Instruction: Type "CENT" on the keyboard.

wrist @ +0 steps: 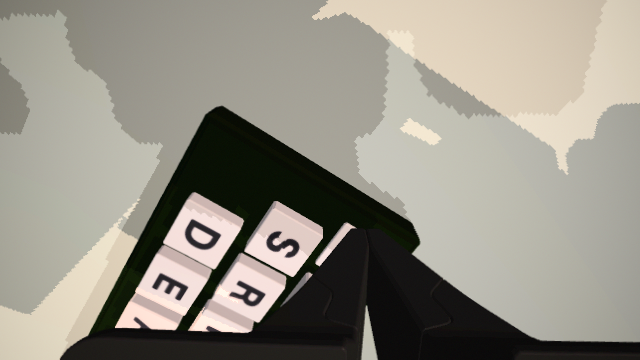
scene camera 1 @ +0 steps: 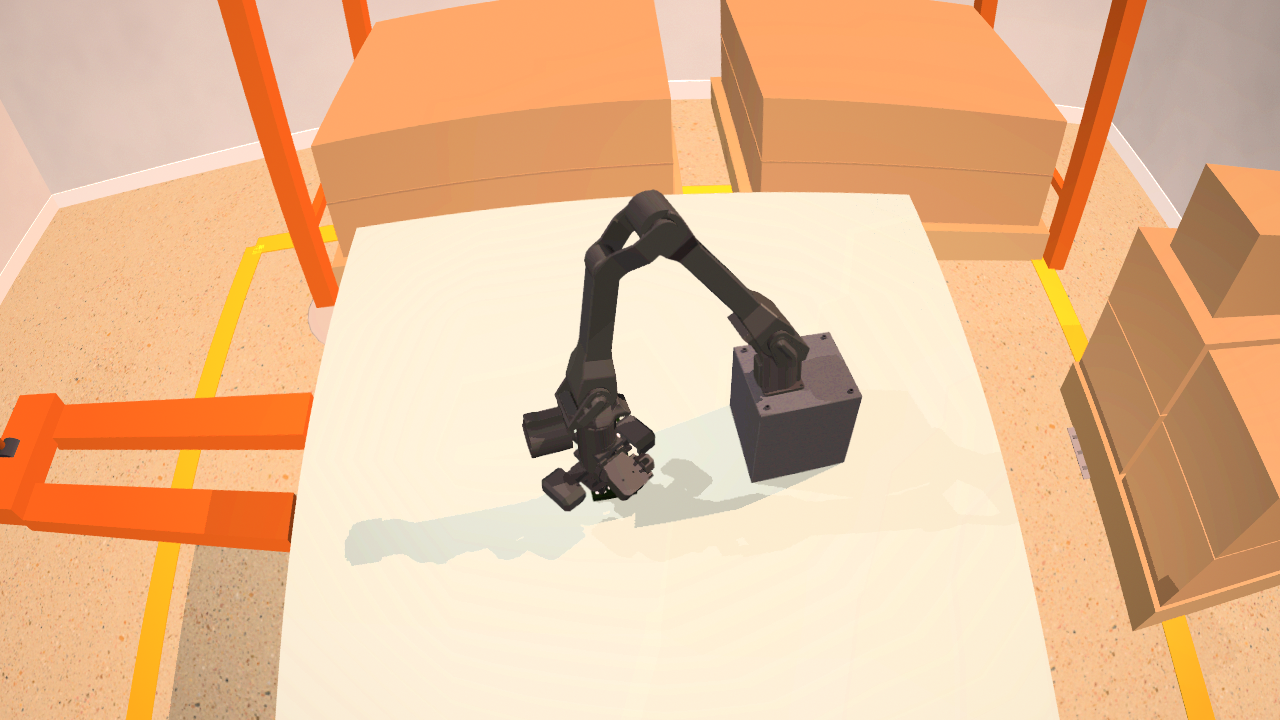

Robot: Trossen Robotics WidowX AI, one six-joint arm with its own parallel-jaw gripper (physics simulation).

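Places are measured from the arm's base along level axes (x ahead, y left, z up), in millimetres.
Pixels of known places: gripper, fingertip midpoint: point(wrist: 364, 242) point(scene camera 1: 600, 491); arm's base at its link origin: point(scene camera 1: 778, 379).
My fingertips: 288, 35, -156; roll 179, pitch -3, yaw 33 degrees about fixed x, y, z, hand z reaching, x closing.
For each thing: its middle in the pictures, then the offset to it from my fingertips, as dx, dy, dz. Level surfaces: height alone.
- dark green keyboard at the middle of its body: point(scene camera 1: 602, 441) -21, -98, -3
- E key at the middle of its body: point(wrist: 173, 280) -41, -41, +2
- S key at the middle of its body: point(wrist: 284, 239) -21, -11, +2
- R key at the middle of its body: point(wrist: 249, 288) -21, -31, +2
- pale table at its surface level: dz -11
The dark green keyboard point(scene camera 1: 604, 494) point(wrist: 215, 160) lies tilted across the wrist view; in the scene view a sliver of it shows under the arm. Its white D key point(wrist: 202, 236), E key point(wrist: 170, 287), S key point(wrist: 283, 245) and R key point(wrist: 247, 295) are readable in the wrist view. My gripper point(scene camera 1: 626, 474) point(wrist: 364, 242) is shut and empty. Its tips are over the key point(wrist: 334, 245) beside S at the keyboard's right end, covering most of it; its letter is hidden. Contact cannot be told. C and T keys do not show readably.
The keyboard stands on a pale table point(scene camera 1: 662, 617). The arm's dark base box point(scene camera 1: 796, 438) is to the right of the gripper. Orange forks point(scene camera 1: 179, 420) are left of the table; large cartons point(scene camera 1: 501, 134) point(scene camera 1: 895, 134) stand behind it, and stacked boxes point(scene camera 1: 1199, 429) are at the right.
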